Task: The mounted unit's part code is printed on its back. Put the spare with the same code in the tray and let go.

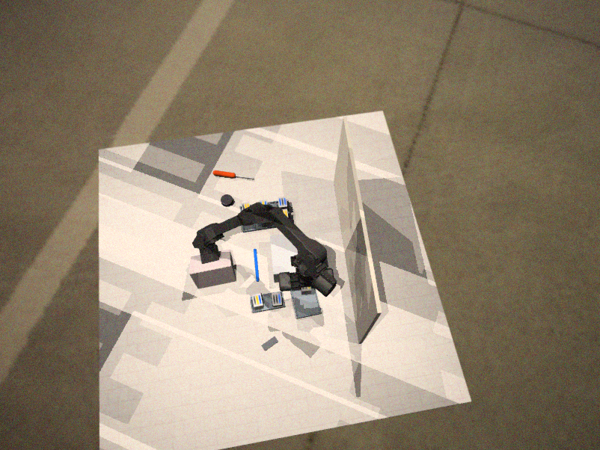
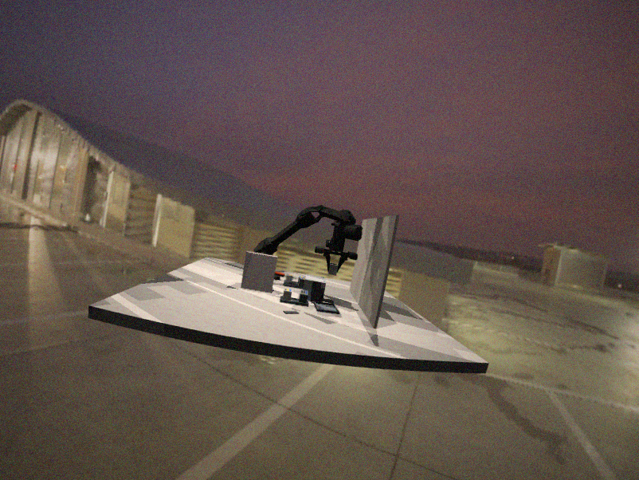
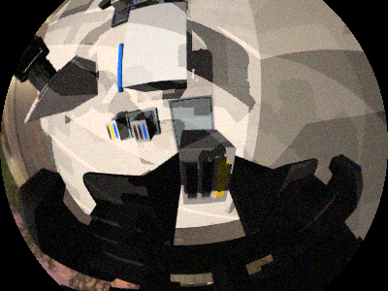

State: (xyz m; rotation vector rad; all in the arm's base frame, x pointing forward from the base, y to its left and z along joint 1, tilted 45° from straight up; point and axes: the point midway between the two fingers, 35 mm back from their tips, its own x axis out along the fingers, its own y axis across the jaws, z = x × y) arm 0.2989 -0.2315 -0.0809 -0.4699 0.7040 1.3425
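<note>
My gripper tip is now 16 cm above the grey tray. Also, from my gripper tip: tall upright panel 22 cm ahead, 12 cm to the left, 6 cm above; then dark spare 2 cm above; then grey mounted unit 18 cm to the left, 12 cm below, 3 cm behind.
</note>
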